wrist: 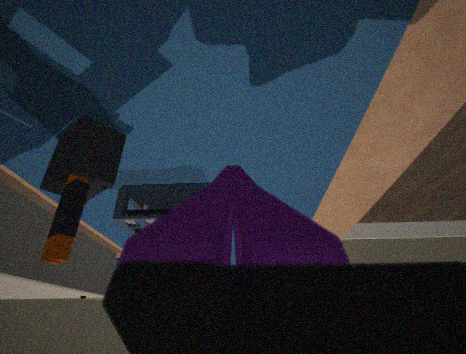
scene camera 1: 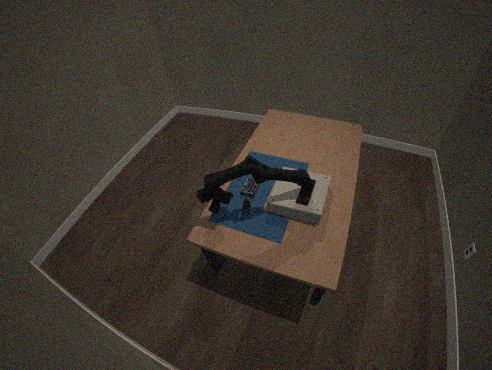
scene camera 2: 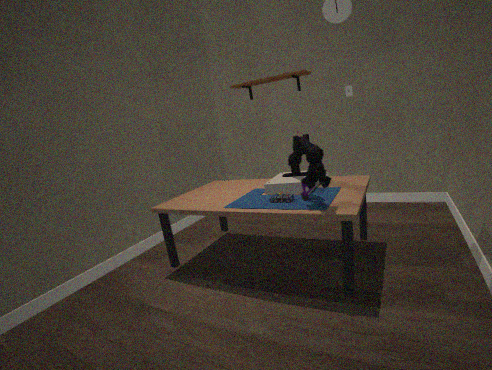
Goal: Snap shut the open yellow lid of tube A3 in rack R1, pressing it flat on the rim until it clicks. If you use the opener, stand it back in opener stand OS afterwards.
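Places are measured from the arm's base along level axes (x ahead, y left, z up), in centimetres.
Pixels of known places: gripper, fingertip midpoint: (wrist: 232, 176) (scene camera 1: 228, 200) (scene camera 2: 304, 195); arm's base, link origin: (scene camera 1: 306, 191) (scene camera 2: 296, 175).
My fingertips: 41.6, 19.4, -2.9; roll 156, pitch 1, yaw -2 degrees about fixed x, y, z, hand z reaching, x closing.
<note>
For each thing: its top centre in the pictures, then the offset to it from my fingertips, as dx, dy, dz. Level surfaces: height alone.
- Rack R1, top centre: (wrist: 175, 266) (scene camera 2: 280, 191) (scene camera 1: 250, 182) -6.6, -17.7, +0.3
- opener, top centre: (wrist: 53, 261) -9.9, -3.3, +3.2
- blue mat, surface height: dz -5.3
- wooden table, surface height: dz -5.6
My gripper (wrist: 232, 176) is shut, its purple fingers together with no thing between them; in the scene camera 2 view the purple fingers (scene camera 2: 305, 189) are low over the mat, beside the rack. Rack R1 (scene camera 1: 250, 187) (scene camera 2: 282, 198) (wrist: 119, 202) stands on the blue mat; in the wrist view it is partly hidden behind the fingers. The yellow lid of tube A3 cannot be made out clearly in these dim views. The opener (wrist: 66, 215), black with orange ends, stands upright in the dark opener stand (wrist: 87, 155) (scene camera 1: 246, 206), left of the fingers in the wrist view.
The blue mat (scene camera 1: 270, 232) (scene camera 2: 250, 199) (wrist: 285, 125) lies on the wooden table (scene camera 1: 320, 137) (scene camera 2: 195, 197) (wrist: 400, 100). A pale box-like base (scene camera 1: 295, 212) (scene camera 2: 282, 186) under the arm stands beside the mat. The table's edge is close to the gripper in the scene camera 1 view.
</note>
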